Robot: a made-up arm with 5 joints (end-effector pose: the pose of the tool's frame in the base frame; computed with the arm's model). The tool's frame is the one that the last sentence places. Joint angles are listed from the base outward.
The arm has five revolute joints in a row. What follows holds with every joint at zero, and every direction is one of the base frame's. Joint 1 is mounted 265 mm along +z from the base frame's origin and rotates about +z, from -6.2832 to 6.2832 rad. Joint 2 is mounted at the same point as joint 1 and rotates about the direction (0, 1, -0.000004), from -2.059 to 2.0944 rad. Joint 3 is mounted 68 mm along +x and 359 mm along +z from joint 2 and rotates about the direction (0, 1, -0.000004), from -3.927 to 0.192 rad. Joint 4 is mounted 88 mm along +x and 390 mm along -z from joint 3 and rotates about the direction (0, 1, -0.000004), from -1.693 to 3.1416 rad. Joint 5 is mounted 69 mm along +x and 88 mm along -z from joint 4 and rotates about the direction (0, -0.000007, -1), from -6.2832 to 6.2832 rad. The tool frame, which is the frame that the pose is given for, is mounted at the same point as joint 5; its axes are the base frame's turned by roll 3.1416, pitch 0 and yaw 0 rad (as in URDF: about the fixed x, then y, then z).
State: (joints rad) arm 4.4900 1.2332 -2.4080 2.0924 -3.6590
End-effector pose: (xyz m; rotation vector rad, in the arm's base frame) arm -0.1604 -0.7092 0.1422 -1.5097 -2.0367 -1.1457
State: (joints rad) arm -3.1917 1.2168 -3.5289 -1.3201 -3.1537
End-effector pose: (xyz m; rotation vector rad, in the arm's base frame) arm -0.4856 0.0244 0.6990 0.7485 -0.0142 2.9889
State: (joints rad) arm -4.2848 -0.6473 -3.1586 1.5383 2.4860
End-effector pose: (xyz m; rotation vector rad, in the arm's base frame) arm 0.1861 -0.4084 0.9546 -0.9115 0.2268 1.2509
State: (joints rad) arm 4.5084 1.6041 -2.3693 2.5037 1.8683
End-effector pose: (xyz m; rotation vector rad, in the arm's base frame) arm -0.1199 -0.5796 -0.0886 -0.4920 -1.9208 -2.3440
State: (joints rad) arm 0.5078 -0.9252 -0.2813 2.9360 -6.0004
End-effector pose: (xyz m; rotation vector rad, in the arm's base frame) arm 0.0455 0.0253 0.4244 1.7174 0.1940 -1.8706
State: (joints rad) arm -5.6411 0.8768 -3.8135 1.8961 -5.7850
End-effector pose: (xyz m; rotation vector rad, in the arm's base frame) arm 0.3391 0.2536 0.8571 -2.3342 -0.1682 -1.1288
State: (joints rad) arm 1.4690 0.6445 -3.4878 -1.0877 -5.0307
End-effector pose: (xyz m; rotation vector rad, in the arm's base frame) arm 0.0193 0.1885 0.9228 0.7904 0.0859 -0.3979
